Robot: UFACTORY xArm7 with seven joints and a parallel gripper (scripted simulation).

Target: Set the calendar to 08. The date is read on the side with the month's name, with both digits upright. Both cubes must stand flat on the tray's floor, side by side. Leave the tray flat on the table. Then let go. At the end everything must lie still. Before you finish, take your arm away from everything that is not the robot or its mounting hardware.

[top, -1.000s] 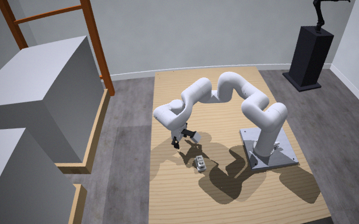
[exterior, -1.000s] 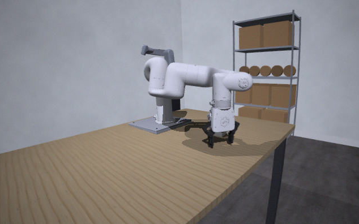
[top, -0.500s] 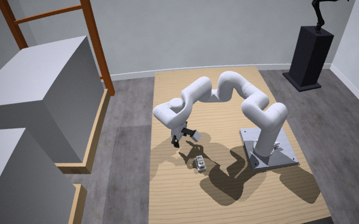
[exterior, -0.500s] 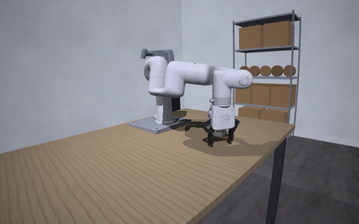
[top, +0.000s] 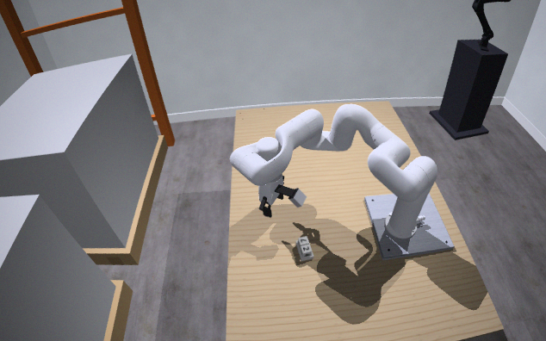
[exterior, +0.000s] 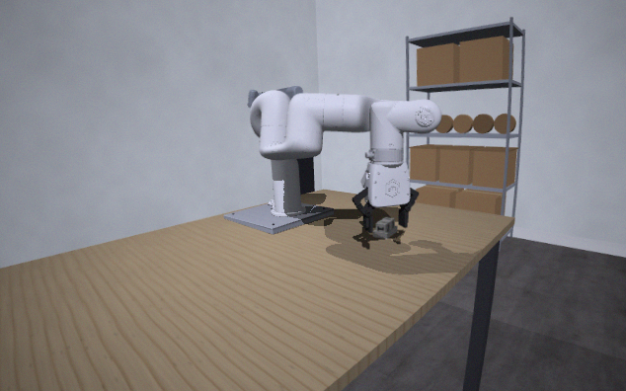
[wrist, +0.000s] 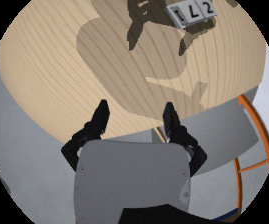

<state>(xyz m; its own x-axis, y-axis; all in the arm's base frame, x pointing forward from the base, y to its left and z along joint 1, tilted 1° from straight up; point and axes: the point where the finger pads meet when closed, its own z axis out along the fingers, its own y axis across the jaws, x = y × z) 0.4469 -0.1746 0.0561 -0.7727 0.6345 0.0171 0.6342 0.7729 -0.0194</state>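
My hand is 70 mm past the white digit cube, 180 mm to the right of it and 60 mm above it. Also, from my hand: white tray (70 mm behind, 170 mm to the left, 80 mm below).
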